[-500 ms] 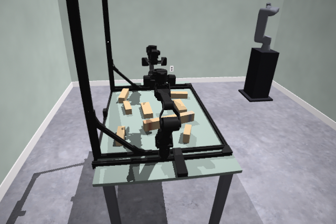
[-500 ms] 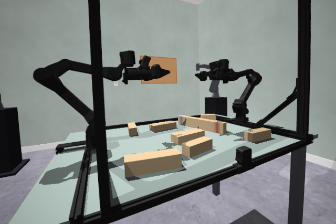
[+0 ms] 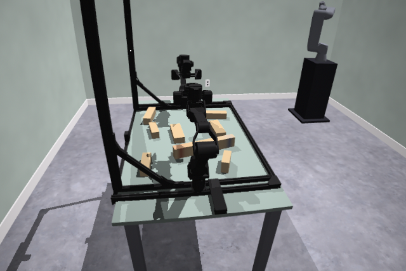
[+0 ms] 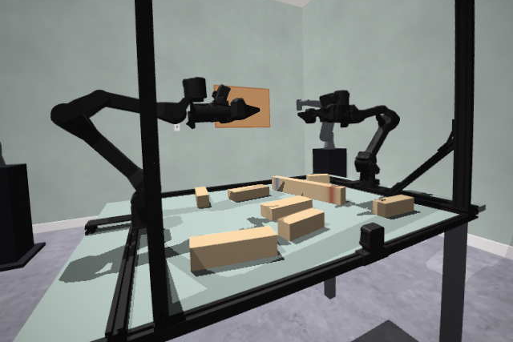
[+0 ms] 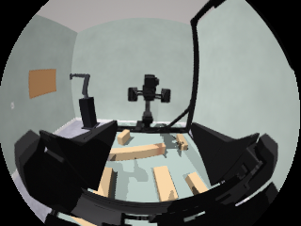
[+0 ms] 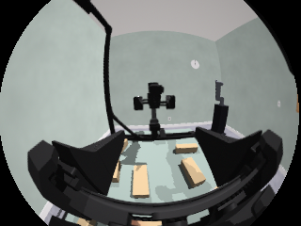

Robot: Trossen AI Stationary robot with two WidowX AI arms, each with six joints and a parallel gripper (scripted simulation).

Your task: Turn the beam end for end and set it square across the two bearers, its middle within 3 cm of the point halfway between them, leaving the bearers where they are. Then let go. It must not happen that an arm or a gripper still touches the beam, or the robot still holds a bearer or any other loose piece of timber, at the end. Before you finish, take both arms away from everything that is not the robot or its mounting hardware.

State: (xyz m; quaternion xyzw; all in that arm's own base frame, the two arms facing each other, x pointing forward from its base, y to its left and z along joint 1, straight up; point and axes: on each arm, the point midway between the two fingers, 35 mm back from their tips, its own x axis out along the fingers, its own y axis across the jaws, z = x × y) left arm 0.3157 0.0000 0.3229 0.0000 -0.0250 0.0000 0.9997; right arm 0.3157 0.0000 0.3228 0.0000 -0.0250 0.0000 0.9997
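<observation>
Now: the beam 310 mm below my right hand, 70 mm ahead of it and 10 mm to the right of it.
</observation>
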